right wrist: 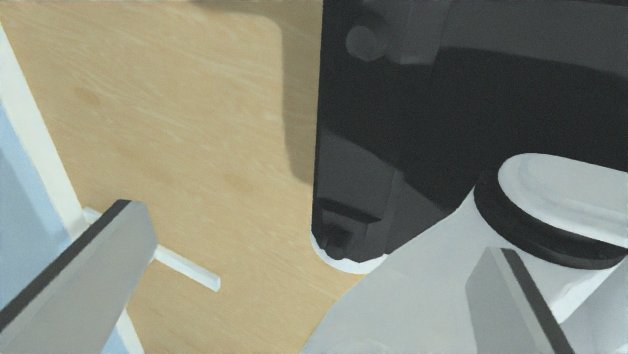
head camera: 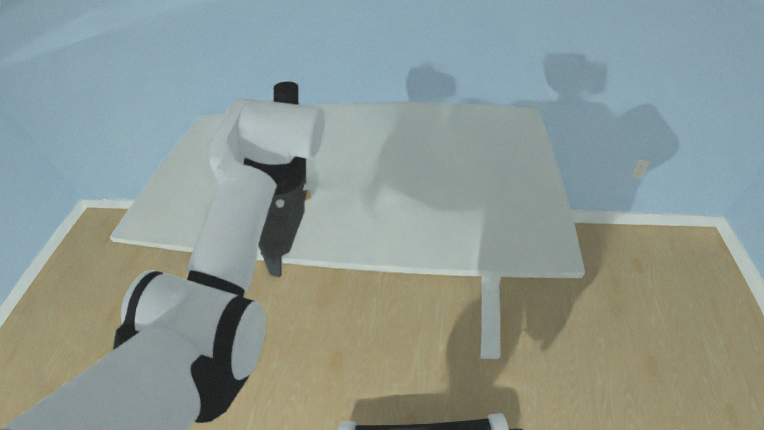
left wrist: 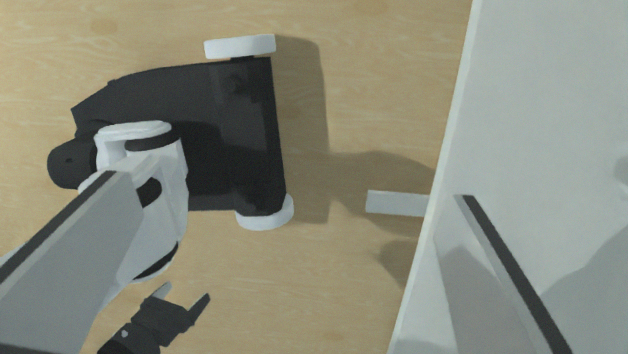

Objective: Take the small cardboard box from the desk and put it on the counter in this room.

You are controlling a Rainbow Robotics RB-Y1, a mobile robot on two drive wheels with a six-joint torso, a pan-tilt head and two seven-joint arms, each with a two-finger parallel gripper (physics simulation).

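Places are measured from the robot's base along level axes (x left, y back, z up), in millimetres.
Pixels of known places: left gripper, fingertip midpoint: [head camera: 284, 249] [left wrist: 286, 205]; right gripper, fingertip midpoint: [right wrist: 309, 244] [left wrist: 188, 290].
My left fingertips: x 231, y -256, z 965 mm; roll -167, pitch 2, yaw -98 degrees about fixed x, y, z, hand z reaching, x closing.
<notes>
For each thing: its top centre in the pictures, then the offset to it from my left fingertips. Level surfaces: height alone.
- small cardboard box, middle of its top: [head camera: 289, 188] dx +116, dy -372, dz -194 mm
- white desk, its level: dz -244 mm
- outlet, middle of its top: [head camera: 644, 160] dx -1393, dy -773, dz -507 mm
- wood floor, its level: dz -963 mm
The small cardboard box [head camera: 307, 194] is almost wholly hidden behind my left wrist in the head view; a small orange-brown edge shows over the white desk [head camera: 427, 235] [left wrist: 550, 75]. My left gripper [head camera: 273, 266] [left wrist: 286, 205] is open and empty, above the desk's front edge, its fingers pointing toward the bottom of the head picture. In the left wrist view the box does not show. My right gripper [right wrist: 309, 244] is open and empty over the floor and my base, away from the desk; it also shows in the left wrist view [left wrist: 187, 291]. The counter does not show.
A light blue wall [head camera: 374, 42] stands behind the desk, with an outlet [head camera: 639, 169] at the right. A white desk foot [head camera: 490, 320] [left wrist: 397, 203] [right wrist: 187, 267] reaches out over the wood floor [head camera: 347, 331]. My black base [left wrist: 240, 135] [right wrist: 425, 115] stands in front of the desk.
</notes>
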